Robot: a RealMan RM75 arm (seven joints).
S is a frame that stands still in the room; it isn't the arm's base.
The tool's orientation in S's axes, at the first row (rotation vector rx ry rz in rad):
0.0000 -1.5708 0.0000
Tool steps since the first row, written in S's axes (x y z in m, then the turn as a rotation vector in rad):
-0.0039 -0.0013 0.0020 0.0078 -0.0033 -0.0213
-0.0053 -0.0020 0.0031 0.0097 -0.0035 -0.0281
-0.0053 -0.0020 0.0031 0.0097 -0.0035 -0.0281
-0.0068 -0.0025 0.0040 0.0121 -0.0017 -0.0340
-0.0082 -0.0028 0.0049 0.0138 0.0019 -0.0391
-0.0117 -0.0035 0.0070 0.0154 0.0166 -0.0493
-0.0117 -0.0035 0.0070 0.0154 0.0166 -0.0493
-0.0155 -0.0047 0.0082 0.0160 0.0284 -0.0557
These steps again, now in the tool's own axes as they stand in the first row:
0.0020 -0.0013 0.0039 -0.0213 -0.0033 -0.0078
0.0031 -0.0020 0.0053 -0.0281 -0.0035 -0.0097
0.0031 -0.0020 0.0053 -0.0281 -0.0035 -0.0097
0.0040 -0.0025 0.0068 -0.0340 -0.0017 -0.0121
0.0049 -0.0028 0.0082 -0.0391 0.0019 -0.0138
0.0070 -0.0035 0.0117 -0.0493 0.0166 -0.0154
0.0070 -0.0035 0.0117 -0.0493 0.0166 -0.0154
0.0082 -0.0047 0.0155 -0.0557 0.0284 -0.0160

